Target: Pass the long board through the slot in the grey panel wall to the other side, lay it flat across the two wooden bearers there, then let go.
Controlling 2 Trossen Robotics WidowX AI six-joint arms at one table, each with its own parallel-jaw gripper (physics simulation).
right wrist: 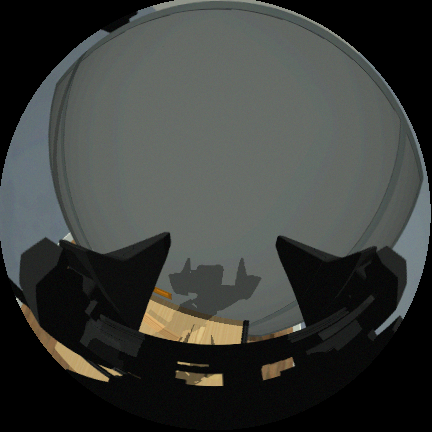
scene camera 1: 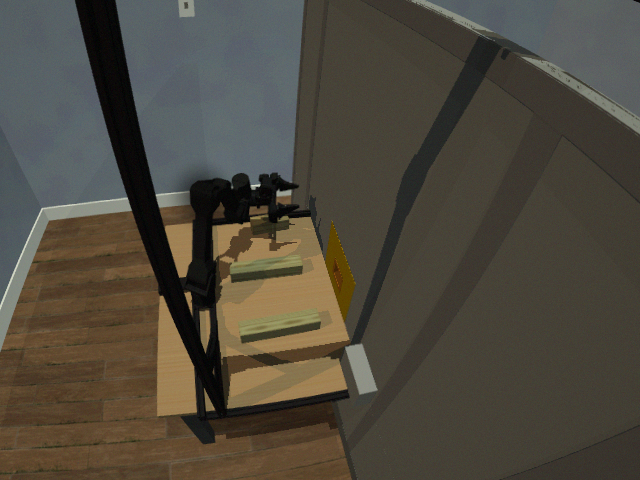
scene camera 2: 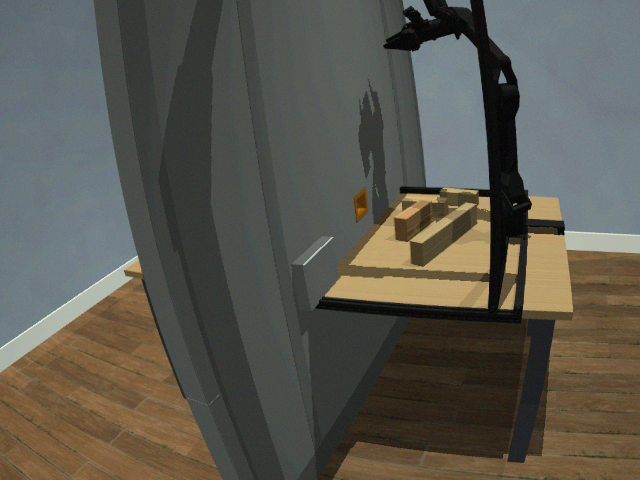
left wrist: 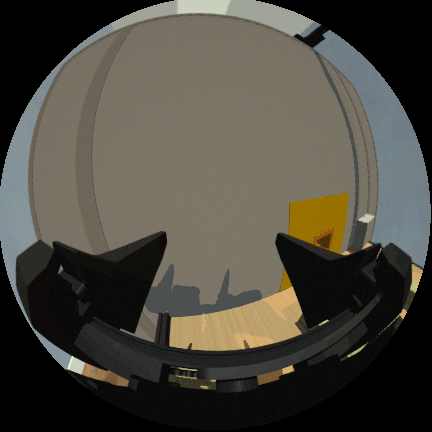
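The grey panel wall stands between the tables. Its orange-rimmed slot shows low down; on the other side a yellow plate surrounds it. A long pale piece, apparently the long board, lies on the table in scene camera 2. Two pale bearers lie apart on the table in scene camera 1. My left gripper is open and empty above the table's back end. My right gripper is open and empty, high above the board.
A short pale block lies below my left gripper. A reddish-brown block lies between the long piece and the wall, with another pale block behind. A light-grey block juts at the wall. Black posts rise beside the arms.
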